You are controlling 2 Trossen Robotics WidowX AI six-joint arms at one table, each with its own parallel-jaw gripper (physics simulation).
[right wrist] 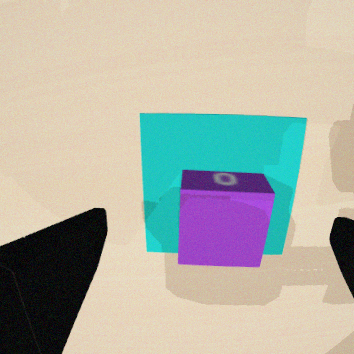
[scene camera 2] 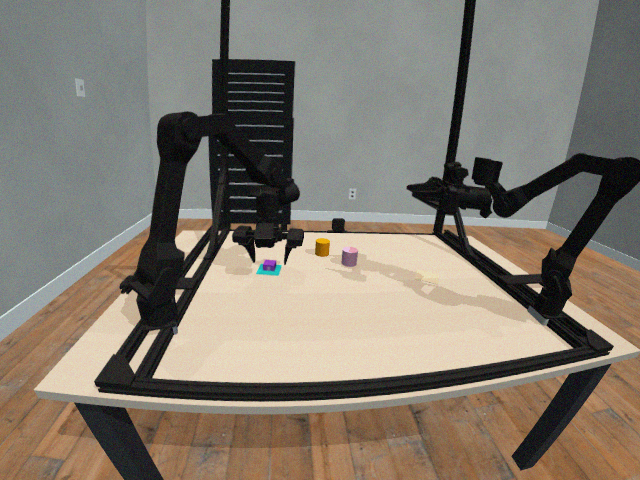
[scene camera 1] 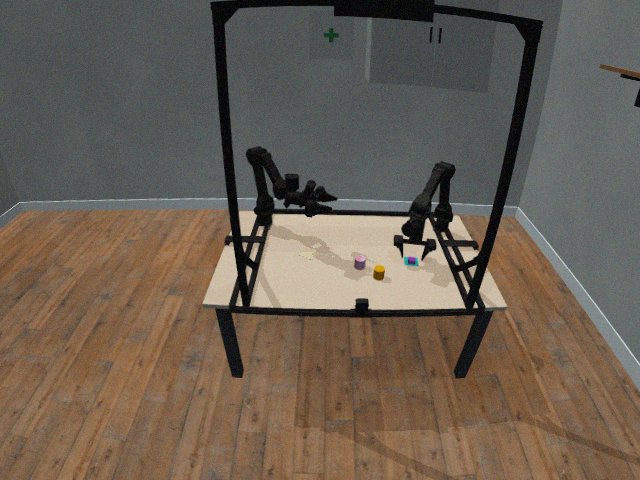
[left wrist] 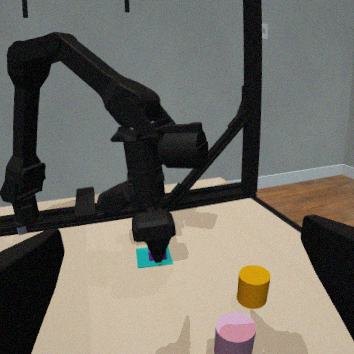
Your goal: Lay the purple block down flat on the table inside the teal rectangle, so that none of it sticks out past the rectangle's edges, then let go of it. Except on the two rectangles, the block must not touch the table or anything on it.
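Frame: origin at the left arm's base, x back, y up, z left, level; metres.
Seen in the pictures: left gripper, between the fingertips: [scene camera 2: 409, 190] [scene camera 1: 334, 203] [left wrist: 183, 235]; right gripper, between the fingertips: [right wrist: 222, 225] [scene camera 2: 269, 263] [scene camera 1: 411, 259] [left wrist: 155, 247]; left arm's base, origin of its link: [scene camera 2: 546, 311] [scene camera 1: 264, 223]; right arm's base, origin of its link: [scene camera 2: 159, 319] [scene camera 1: 441, 228] [left wrist: 27, 218].
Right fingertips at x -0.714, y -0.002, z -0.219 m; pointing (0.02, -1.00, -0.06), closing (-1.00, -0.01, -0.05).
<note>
Offsets run from my right fingertips to a thing's top centre. "pt": to the spot under its first point.
The purple block {dx +0.000, dy +0.002, dz -0.001 m} [scene camera 1: 411, 260] [scene camera 2: 270, 265] [right wrist: 225, 225] rests flat on the teal rectangle [scene camera 1: 416, 263] [scene camera 2: 262, 271] [left wrist: 144, 258] [right wrist: 211, 144], toward its near edge in the right wrist view, where the block's side covers that edge. In scene camera 2 it sits within the teal. My right gripper [scene camera 1: 412, 252] [scene camera 2: 270, 260] [left wrist: 155, 247] is open. It hangs just above the block with one finger on each side, clear of it. My left gripper [scene camera 1: 329, 198] [scene camera 2: 414, 190] is open and empty. It is held high over the far left of the table.
A yellow cylinder {dx +0.150, dy +0.028, dz -0.122 m} [scene camera 1: 379, 272] [scene camera 2: 322, 247] [left wrist: 253, 286] and a pink cylinder {dx +0.231, dy +0.029, dz -0.060 m} [scene camera 1: 360, 262] [scene camera 2: 350, 256] [left wrist: 235, 333] stand upright near the teal rectangle. A pale yellow rectangle {pt dx +0.455, dy -0.016, dz -0.005 m} [scene camera 1: 309, 255] [scene camera 2: 428, 276] is marked further off. Black frame rails [scene camera 2: 318, 388] run round the table's edges.
</note>
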